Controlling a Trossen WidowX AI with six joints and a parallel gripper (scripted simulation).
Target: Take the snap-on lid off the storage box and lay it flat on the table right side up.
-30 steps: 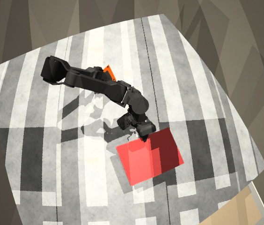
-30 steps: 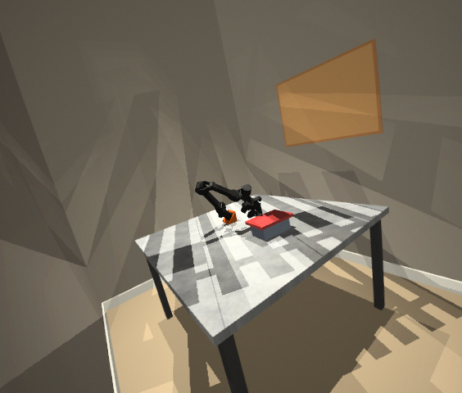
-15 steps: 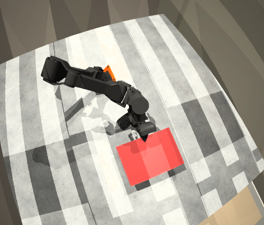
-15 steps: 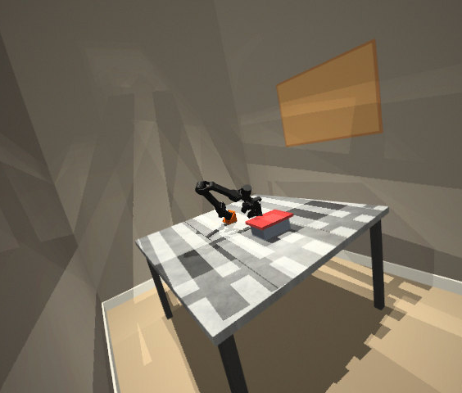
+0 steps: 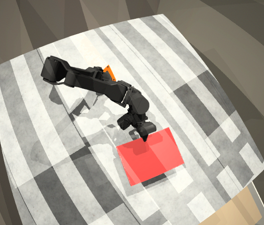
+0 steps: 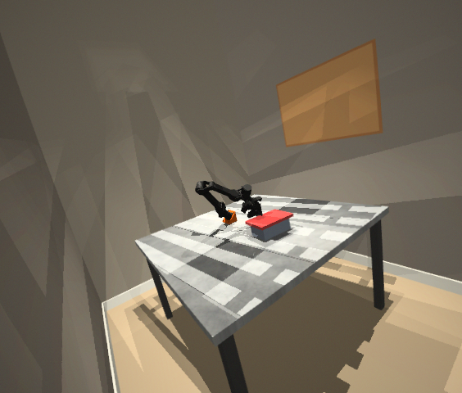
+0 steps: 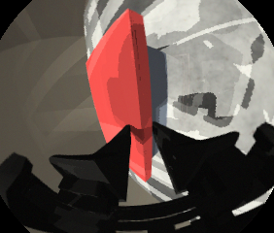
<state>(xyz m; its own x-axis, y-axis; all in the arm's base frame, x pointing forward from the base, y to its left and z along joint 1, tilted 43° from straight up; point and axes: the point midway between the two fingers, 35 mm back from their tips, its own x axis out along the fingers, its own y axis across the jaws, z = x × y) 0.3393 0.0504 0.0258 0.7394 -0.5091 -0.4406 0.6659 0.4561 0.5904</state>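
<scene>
Right now my gripper tip is 70 mm short of the red lid and 10 mm to the left of it. Round my gripper tip: grey storage box (70 mm ahead, 40 mm below, 10 mm to the right).
</scene>
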